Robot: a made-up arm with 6 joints.
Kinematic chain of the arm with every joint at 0, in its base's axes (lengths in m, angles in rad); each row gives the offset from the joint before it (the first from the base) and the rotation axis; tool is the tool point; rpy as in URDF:
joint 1: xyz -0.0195 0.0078 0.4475 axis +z
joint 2: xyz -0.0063 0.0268 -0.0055 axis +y
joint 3: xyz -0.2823 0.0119 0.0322 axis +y
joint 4: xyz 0.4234 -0.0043 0.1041 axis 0.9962 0 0.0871
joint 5: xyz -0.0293 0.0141 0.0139 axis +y
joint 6: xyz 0.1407 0.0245 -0.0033 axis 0.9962 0 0.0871
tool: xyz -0.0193 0.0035 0.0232 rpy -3.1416 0 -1.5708
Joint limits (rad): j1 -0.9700..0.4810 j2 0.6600..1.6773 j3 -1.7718..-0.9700 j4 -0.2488..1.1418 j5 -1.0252..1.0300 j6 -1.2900..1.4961
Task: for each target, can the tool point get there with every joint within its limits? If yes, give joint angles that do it. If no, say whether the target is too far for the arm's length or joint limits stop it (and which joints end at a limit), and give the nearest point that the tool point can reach.
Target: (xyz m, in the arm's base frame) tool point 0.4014 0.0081 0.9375
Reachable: yes | joints -0.1538 1.2316 -1.3059 0.0808 -0.3574 0.2466
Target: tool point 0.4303 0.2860 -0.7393
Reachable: no: too far | nearest point 0.3566 0.2404 0.4194 | short by 1.162 m
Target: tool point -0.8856 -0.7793 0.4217
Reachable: no: too far | nearest point 0.2146 -0.4542 0.5584 | short by 1.155 m
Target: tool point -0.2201 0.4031 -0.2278
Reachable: no: joint limits stop it (at a limit: joint 1, joint 2, joint 3, joint 5, joint 6) | nearest point 0.3015 0.2690 0.4248 | short by 0.846 m
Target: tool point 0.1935 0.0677 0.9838
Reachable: yes | joints -0.1849 0.7610 -1.2801 0.6626 0.7047 0.2006
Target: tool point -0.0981 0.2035 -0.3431
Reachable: no: joint limits stop it (at a limit: joint 1, joint 2, joint 3, joint 4, joint 5, joint 6) | nearest point 0.3041 0.2584 0.4212 | short by 0.865 m
